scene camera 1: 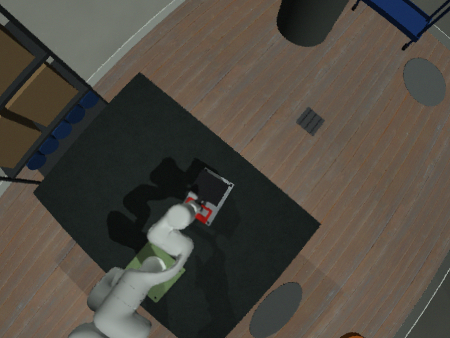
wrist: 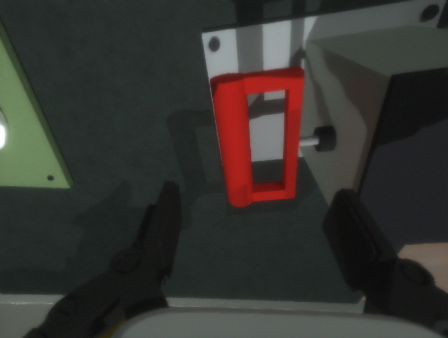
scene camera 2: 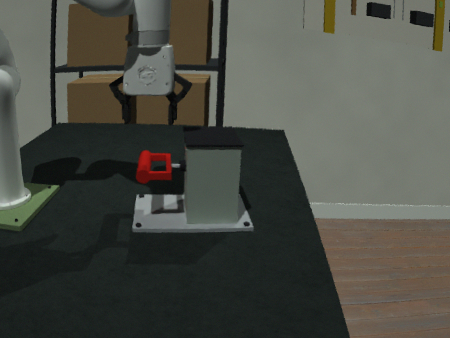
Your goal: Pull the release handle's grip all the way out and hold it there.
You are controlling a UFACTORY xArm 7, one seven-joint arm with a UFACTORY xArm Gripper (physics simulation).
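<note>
The red handle (scene camera 1: 205, 214) (scene camera 2: 154, 175) (wrist: 234, 145) is a rectangular loop with a thick round grip bar on its outer side. A short thin rod (scene camera 2: 176, 165) (wrist: 308, 141) joins it to a black collar (wrist: 325, 139) on the grey-green housing (scene camera 2: 212, 185), which has a dark top. My gripper (scene camera 2: 149, 121) (wrist: 254, 203) is open and empty, pointing down, above the handle's height. In the wrist view the fingers stand on either side of the handle's lower end, with the right finger near the housing. The arm partly hides the handle in scene camera 1.
The housing stands on a light base plate (scene camera 2: 145, 217) (wrist: 222, 60) with dark bolts, on a dark mat (scene camera 1: 270, 225) (scene camera 2: 125, 300). The arm's green mounting plate (scene camera 1: 170, 285) (scene camera 2: 37, 205) (wrist: 30, 150) is on the handle's side of the housing. A shelf rack (scene camera 2: 221, 65) with boxes stands behind.
</note>
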